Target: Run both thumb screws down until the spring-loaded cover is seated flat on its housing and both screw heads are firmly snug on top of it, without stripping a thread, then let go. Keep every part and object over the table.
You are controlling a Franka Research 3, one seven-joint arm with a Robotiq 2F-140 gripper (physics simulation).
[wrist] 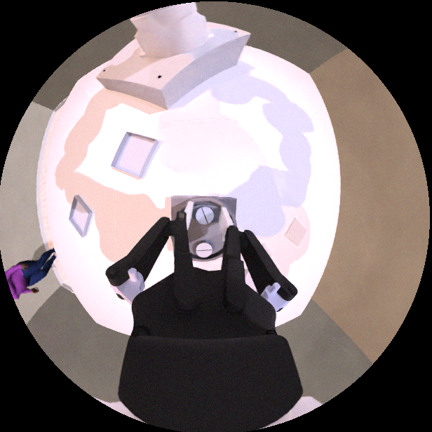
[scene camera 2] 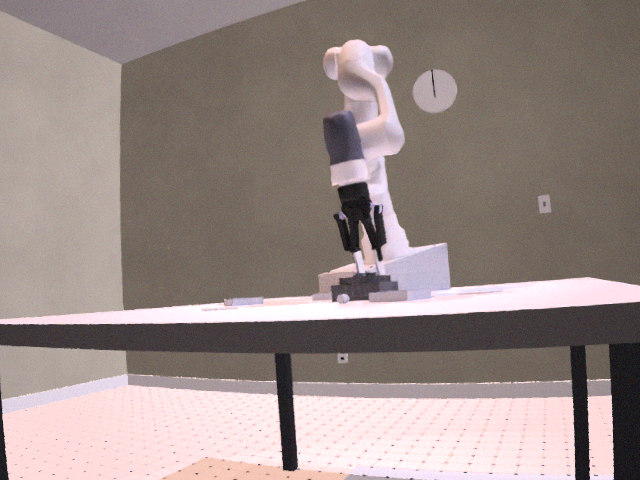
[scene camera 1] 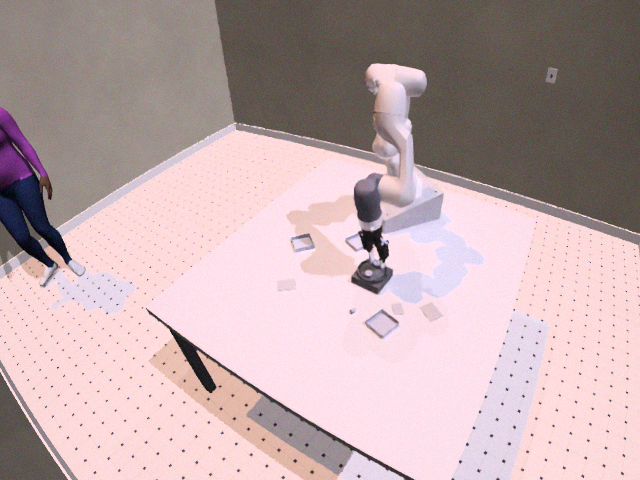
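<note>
The dark square housing (scene camera 1: 376, 285) (scene camera 2: 358, 293) (wrist: 230, 202) stands on the table. Its round cover (wrist: 198, 232) carries two pale slotted screw heads. The upper screw head (wrist: 204, 215) in the wrist view has a slanted slot. The lower screw head (wrist: 204, 249) has a nearly level slot; it also shows in scene camera 1 (scene camera 1: 368, 272). My gripper (scene camera 1: 376, 262) (scene camera 2: 370, 270) (wrist: 206, 211) is partly open, its pale fingertips on either side of the upper screw head with gaps, low over the cover. Whether the cover sits flat, and how snug the heads are, cannot be told.
Shallow trays (scene camera 1: 382, 323) (scene camera 1: 302, 242) (wrist: 135, 155) lie around the housing. A small pale knob (scene camera 1: 353, 311) (scene camera 2: 342, 298) lies in front of it. Thin flat squares (scene camera 1: 285, 284) (scene camera 1: 431, 311) lie on the table. The arm's wedge base (scene camera 1: 421, 212) (wrist: 165, 82) stands behind.
</note>
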